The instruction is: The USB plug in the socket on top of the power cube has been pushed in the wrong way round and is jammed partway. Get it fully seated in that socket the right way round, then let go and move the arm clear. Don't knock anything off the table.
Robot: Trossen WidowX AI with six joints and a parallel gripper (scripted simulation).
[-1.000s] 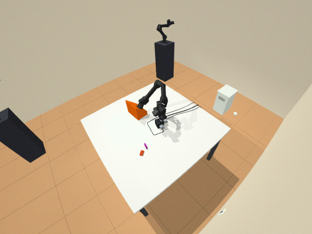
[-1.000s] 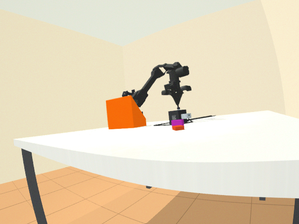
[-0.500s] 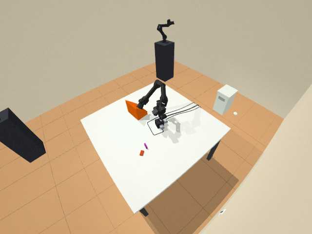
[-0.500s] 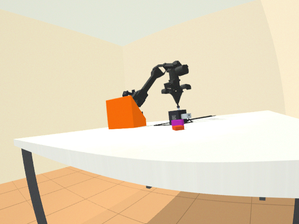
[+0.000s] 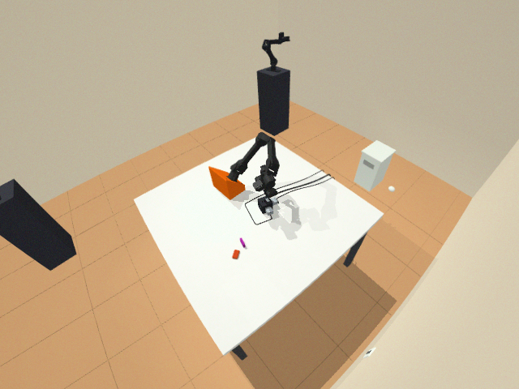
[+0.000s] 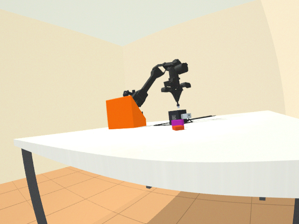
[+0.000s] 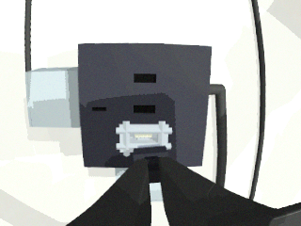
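Right now the pale framed socket is 1 cm to the left of my gripper tip and 6 cm below it. The rest, counted from my gripper tip: orange block: 14 cm ahead, 38 cm to the right, 12 cm below; then small purple block: 11 cm ahead, 30 cm to the right, 11 cm below; then small dark USB plug: 2 cm below.
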